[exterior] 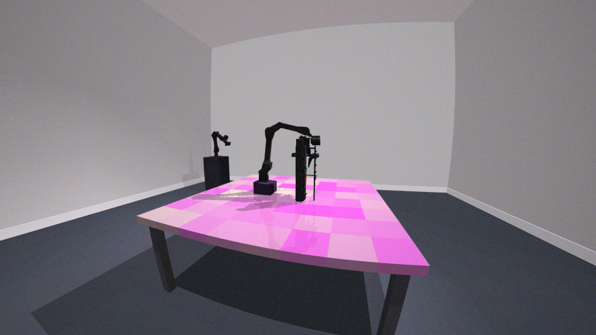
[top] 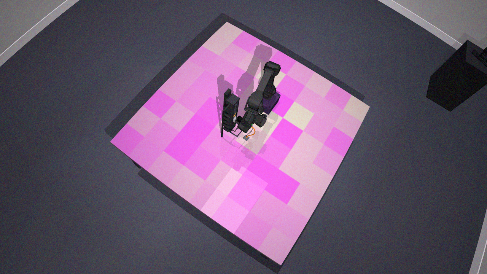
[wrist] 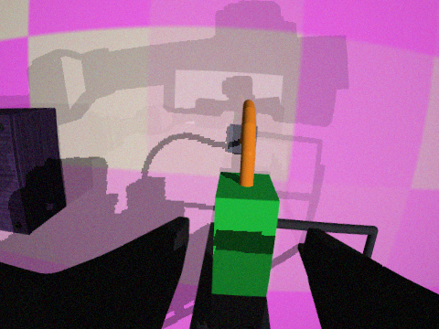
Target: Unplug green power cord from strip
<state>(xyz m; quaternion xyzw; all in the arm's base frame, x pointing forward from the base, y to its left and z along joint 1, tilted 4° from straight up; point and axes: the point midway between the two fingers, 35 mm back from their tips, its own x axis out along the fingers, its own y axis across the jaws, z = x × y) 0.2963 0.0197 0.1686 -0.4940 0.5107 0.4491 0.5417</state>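
Right now the green plug is 3 cm to the right of my gripper tip and 1 cm below it. From my gripper tip the other things lie so: black power strip 1 cm behind, 14 cm to the right, 2 cm below.
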